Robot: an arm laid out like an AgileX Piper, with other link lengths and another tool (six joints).
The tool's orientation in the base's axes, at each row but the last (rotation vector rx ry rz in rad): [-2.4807 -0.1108 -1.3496]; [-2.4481 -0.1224 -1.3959]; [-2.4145 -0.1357 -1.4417]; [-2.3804 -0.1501 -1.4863]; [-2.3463 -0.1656 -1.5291]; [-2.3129 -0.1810 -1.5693]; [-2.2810 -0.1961 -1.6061]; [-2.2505 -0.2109 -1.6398]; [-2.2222 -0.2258 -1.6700]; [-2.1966 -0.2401 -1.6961]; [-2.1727 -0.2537 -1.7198]
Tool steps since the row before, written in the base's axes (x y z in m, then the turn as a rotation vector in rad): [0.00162 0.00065 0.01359 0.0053 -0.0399 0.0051]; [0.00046 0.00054 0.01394 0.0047 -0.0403 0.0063]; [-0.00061 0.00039 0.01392 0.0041 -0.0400 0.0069]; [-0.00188 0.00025 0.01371 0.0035 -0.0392 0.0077]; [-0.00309 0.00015 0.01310 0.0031 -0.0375 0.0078]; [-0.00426 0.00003 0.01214 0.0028 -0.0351 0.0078]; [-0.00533 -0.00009 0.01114 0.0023 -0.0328 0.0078]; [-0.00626 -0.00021 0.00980 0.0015 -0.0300 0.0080]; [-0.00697 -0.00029 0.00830 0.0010 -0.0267 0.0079]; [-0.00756 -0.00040 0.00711 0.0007 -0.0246 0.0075]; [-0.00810 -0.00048 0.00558 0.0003 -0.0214 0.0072]
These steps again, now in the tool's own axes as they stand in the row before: [0.01212 -0.00347 -0.00537 0.0104 0.0378 -0.0106]; [0.01205 -0.00364 -0.00603 0.0111 0.0377 -0.0118]; [0.01179 -0.00367 -0.00646 0.0113 0.0371 -0.0125]; [0.01132 -0.00375 -0.00703 0.0117 0.0361 -0.0131]; [0.01057 -0.00379 -0.00743 0.0115 0.0343 -0.0129]; [0.00954 -0.00376 -0.00777 0.0112 0.0320 -0.0123]; [0.00853 -0.00375 -0.00810 0.0108 0.0297 -0.0119]; [0.00726 -0.00366 -0.00831 0.0105 0.0268 -0.0117]; [0.00590 -0.00355 -0.00838 0.0100 0.0236 -0.0109]; [0.00484 -0.00346 -0.00851 0.0094 0.0216 -0.0103]; [0.00345 -0.00336 -0.00859 0.0087 0.0186 -0.0094]
